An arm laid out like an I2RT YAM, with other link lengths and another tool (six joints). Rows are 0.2 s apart.
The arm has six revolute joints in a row. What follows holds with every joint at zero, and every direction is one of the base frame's.
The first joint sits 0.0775 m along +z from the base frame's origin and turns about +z.
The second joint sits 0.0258 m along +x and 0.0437 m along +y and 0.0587 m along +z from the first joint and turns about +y.
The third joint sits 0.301 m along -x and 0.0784 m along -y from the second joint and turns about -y.
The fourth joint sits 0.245 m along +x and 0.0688 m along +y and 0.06 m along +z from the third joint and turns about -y.
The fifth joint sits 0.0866 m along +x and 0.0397 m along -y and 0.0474 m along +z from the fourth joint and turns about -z.
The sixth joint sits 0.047 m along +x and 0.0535 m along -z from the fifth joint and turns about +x.
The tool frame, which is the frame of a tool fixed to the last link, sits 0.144 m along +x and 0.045 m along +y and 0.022 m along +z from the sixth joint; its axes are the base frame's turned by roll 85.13, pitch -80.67 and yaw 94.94 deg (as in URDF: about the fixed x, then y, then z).
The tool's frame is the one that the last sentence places.
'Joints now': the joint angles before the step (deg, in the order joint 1, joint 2, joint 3, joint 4, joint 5, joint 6). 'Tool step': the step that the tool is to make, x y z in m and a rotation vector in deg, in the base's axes. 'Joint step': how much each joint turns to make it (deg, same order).
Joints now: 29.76, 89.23, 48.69, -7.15, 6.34, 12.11
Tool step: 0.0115, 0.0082, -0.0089, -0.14, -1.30, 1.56
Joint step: -0.21, 3.35, 0.14, 4.46, -0.65, -1.83
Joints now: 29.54, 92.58, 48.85, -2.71, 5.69, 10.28
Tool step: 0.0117, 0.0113, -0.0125, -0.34, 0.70, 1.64
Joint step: -0.08, 4.50, 2.43, 1.40, -1.21, -1.22
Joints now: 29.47, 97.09, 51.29, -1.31, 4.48, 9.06
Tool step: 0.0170, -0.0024, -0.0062, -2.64, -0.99, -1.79
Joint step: 0.05, 2.93, 2.56, -0.01, 3.30, -0.54
